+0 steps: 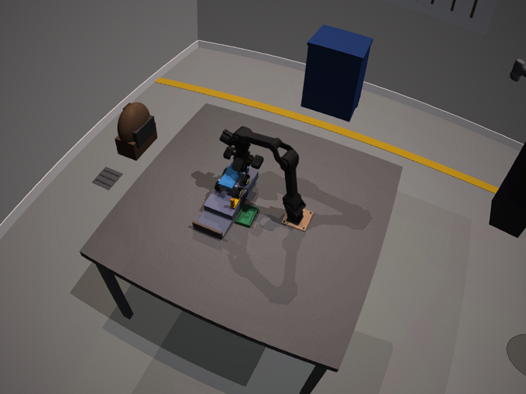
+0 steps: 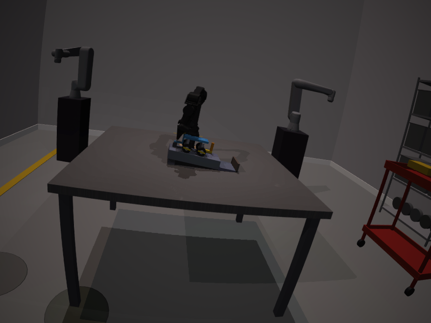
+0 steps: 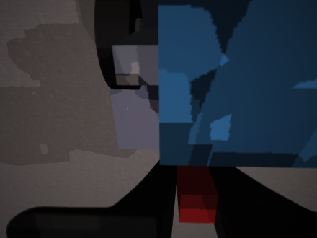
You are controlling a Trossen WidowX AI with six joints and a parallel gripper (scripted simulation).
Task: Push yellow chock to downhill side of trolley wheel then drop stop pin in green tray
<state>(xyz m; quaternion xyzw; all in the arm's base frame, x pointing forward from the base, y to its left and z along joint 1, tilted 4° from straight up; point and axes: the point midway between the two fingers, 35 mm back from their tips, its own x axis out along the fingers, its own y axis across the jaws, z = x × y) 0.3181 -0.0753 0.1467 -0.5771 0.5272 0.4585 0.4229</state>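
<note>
My gripper tip is now 180 mm to the right of the green tray, 140 mm above it and 120 mm past it. Round my gripper tip: grey ramp: 110 mm to the left, 80 mm below, 10 mm ahead; then red-headed stop pin: right at my gripper tip; then blue trolley: 100 mm to the left, 20 mm below, 10 mm ahead.
</note>
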